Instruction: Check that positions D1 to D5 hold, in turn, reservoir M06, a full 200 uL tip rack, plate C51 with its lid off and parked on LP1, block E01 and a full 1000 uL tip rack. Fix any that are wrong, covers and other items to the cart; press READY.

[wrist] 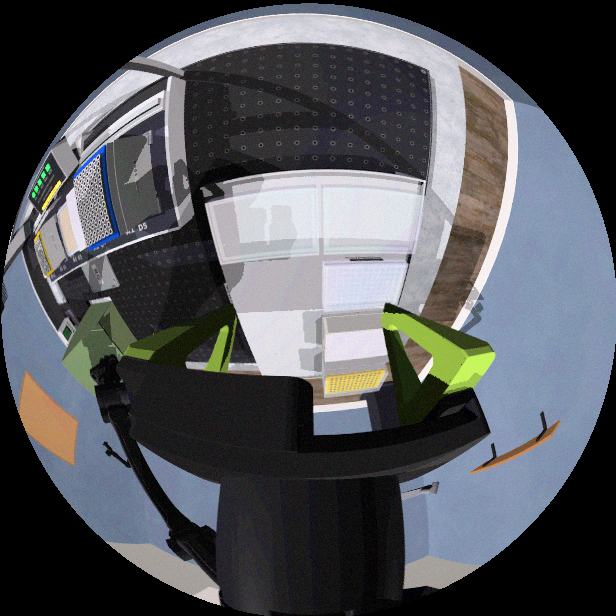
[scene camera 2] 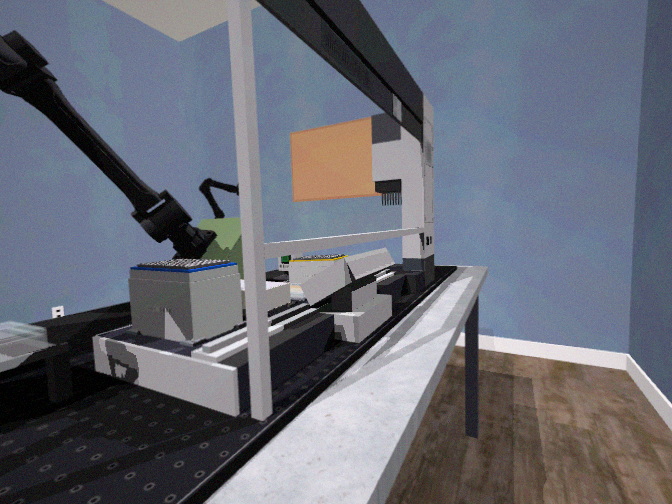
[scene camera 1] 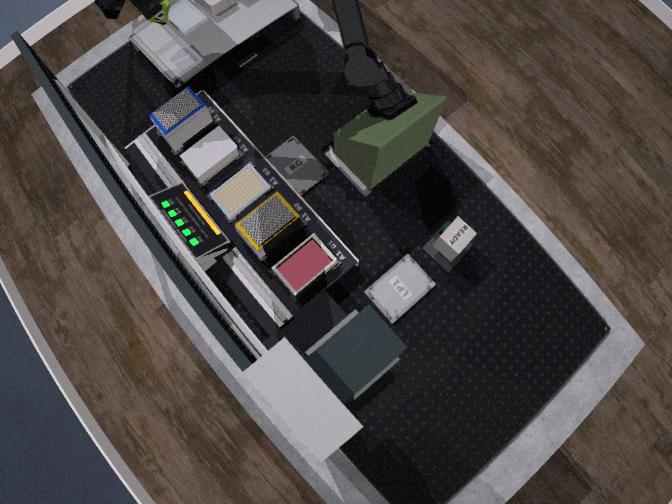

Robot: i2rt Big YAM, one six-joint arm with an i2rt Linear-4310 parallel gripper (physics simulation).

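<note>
The deck row holds a red reservoir (scene camera 1: 303,264), a yellow-rimmed tip rack (scene camera 1: 267,219), a lidless beige plate (scene camera 1: 240,190), a white-grey block (scene camera 1: 208,153) and a blue-rimmed tip rack (scene camera 1: 179,111). The LP1 pad (scene camera 1: 400,287) is grey with its label showing; I cannot tell if a clear lid lies on it. The READY button (scene camera 1: 454,238) stands right of the deck. My gripper (wrist: 310,344) is open and empty above the cart (scene camera 1: 211,27), its green fingers just showing in scene camera 1 (scene camera 1: 161,11).
The cart carries clear covers (wrist: 316,221), a white plate (wrist: 362,284) and a small yellow rack (wrist: 354,382). A status panel shows several green lights (scene camera 1: 179,222). The green arm base (scene camera 1: 388,138), an RG pad (scene camera 1: 297,164) and a dark box (scene camera 1: 355,349) stand on the mat.
</note>
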